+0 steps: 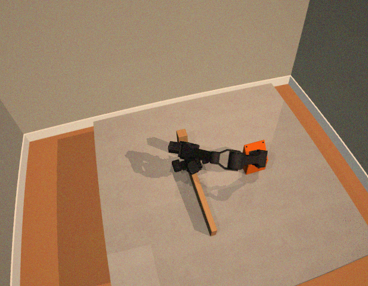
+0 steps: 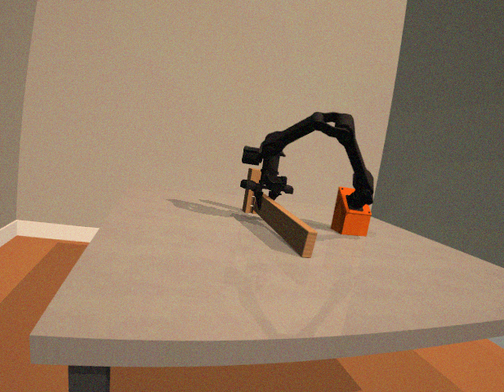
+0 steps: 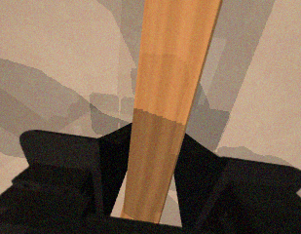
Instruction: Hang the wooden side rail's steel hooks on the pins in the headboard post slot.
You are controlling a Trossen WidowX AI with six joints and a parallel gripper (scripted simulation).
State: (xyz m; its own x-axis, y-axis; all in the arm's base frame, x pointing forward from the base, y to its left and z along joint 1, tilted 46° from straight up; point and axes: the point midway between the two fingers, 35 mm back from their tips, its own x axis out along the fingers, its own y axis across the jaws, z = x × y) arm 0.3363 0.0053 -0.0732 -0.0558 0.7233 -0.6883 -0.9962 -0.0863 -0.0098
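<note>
Now: gripper tip 160 mm to the left of the wooden headboard post, 40 mm below it and 10 mm short of it.
</note>
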